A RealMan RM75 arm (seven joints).
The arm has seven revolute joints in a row. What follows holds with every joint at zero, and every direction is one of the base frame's. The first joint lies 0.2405 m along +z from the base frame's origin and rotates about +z. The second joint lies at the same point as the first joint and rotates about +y. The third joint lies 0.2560 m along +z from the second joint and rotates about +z. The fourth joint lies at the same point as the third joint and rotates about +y. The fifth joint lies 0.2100 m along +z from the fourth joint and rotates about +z. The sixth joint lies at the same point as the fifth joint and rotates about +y. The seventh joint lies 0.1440 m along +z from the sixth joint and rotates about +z. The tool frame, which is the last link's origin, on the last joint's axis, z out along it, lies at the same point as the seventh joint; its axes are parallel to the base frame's.
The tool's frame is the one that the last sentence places.
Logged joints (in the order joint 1, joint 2, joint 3, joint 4, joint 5, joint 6, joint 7), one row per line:
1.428, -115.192, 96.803, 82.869, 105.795, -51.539, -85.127
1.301, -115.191, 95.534, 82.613, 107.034, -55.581, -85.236
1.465, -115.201, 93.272, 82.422, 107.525, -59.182, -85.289
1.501, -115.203, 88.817, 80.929, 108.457, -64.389, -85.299
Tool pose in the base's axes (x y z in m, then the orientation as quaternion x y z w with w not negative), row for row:
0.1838, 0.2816, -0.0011, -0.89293, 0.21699, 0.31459, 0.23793
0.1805, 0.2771, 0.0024, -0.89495, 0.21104, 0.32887, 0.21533
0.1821, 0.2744, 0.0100, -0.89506, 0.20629, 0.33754, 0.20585
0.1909, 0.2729, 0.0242, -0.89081, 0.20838, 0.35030, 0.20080
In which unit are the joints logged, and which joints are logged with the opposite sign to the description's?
The joints are logged in degrees. Opposite sign: joint 1, joint 2, joint 3, joint 4, joint 6.
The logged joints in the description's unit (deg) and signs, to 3 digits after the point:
-1.428, 115.192, -96.803, -82.869, 105.795, 51.539, -85.127
-1.301, 115.191, -95.534, -82.613, 107.034, 55.581, -85.236
-1.465, 115.201, -93.272, -82.422, 107.525, 59.182, -85.289
-1.501, 115.203, -88.817, -80.929, 108.457, 64.389, -85.299

